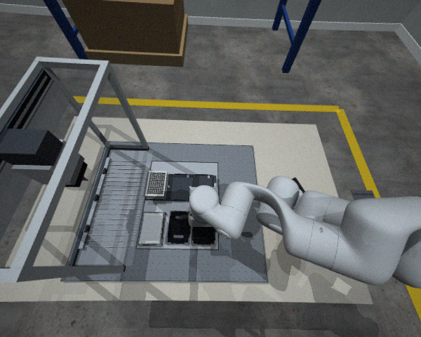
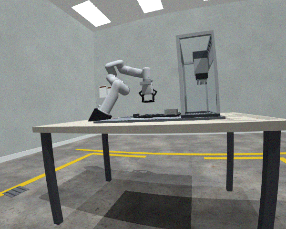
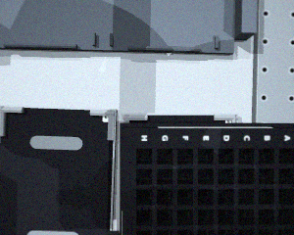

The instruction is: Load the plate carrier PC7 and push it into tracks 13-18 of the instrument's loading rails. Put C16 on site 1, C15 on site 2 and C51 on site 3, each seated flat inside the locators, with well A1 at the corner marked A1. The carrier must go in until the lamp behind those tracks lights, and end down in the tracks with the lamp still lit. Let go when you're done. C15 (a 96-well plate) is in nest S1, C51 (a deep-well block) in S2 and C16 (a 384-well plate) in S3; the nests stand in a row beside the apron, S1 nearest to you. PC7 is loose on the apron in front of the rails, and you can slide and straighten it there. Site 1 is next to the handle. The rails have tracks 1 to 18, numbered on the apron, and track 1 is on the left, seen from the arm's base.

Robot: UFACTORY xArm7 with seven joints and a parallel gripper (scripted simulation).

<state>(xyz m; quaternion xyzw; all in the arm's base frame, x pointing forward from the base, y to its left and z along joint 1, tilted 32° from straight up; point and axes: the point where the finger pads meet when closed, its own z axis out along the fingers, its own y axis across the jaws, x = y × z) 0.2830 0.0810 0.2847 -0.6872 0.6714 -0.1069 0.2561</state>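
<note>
Right now my hand is 130 mm short of the dark carrier PC7, 180 mm to the left of it and 130 mm above it. Round my hand: black 96-well plate C15: 10 mm below; then nest S2: 110 mm ahead, 140 mm below; then small white corner mark: 70 mm ahead, 60 mm to the right, 130 mm below.
</note>
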